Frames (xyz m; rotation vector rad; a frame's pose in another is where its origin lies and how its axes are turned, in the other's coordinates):
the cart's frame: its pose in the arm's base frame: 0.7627 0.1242 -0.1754 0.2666 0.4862 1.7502
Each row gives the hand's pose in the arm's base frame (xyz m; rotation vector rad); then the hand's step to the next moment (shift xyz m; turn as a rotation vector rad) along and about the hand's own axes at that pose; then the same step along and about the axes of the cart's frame.
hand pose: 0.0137 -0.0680 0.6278 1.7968 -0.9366 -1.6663
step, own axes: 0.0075 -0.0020 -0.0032 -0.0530 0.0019 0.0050
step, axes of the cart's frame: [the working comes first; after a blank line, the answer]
step, axes of the arm's base frame: 0.0035 -0.0048 -0.0059 -0.0056 0.0401 0.0346

-0.0050 -0.0049 -0.0046 0.0374 0.0138 0.0353
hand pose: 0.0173 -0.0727 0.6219 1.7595 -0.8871 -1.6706
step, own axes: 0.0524 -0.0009 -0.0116 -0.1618 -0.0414 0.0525
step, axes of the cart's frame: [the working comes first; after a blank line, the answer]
step, axes of the arm's base frame: 0.0121 -0.0406 -0.0329 -0.0501 0.1541 0.0664

-0.0395 -0.0186 -0.0312 0.1556 0.0473 0.0647
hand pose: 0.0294 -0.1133 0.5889 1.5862 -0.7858 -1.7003
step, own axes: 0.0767 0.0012 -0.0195 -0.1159 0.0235 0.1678
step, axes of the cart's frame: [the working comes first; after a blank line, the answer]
step, axes of the arm's base frame: 0.0170 -0.0622 -0.0459 -0.1618 0.0767 0.1004

-0.0606 -0.0251 -0.0444 0.1043 0.1737 0.0329
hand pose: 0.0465 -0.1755 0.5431 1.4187 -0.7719 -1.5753
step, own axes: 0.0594 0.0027 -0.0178 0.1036 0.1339 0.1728
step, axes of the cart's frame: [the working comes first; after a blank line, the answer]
step, axes of the arm's base frame: 0.0187 -0.0524 -0.0274 -0.1430 -0.1683 0.0988

-0.0530 -0.0198 -0.0255 -0.1373 0.1991 -0.0042
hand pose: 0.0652 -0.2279 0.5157 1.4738 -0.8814 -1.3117
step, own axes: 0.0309 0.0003 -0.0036 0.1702 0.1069 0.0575
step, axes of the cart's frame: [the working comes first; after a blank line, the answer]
step, axes of the arm's base frame: 0.0087 -0.0284 -0.0092 -0.0204 -0.2018 0.0508

-0.0288 -0.0069 -0.0095 -0.1947 0.0761 0.0001
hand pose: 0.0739 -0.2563 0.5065 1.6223 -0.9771 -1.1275
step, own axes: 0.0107 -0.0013 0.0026 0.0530 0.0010 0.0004
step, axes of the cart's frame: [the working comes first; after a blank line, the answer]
step, axes of the arm's base frame: 0.0005 -0.0102 -0.0043 0.0139 -0.0498 -0.0119

-0.0097 -0.0007 -0.0054 -0.0505 -0.0089 -0.0135
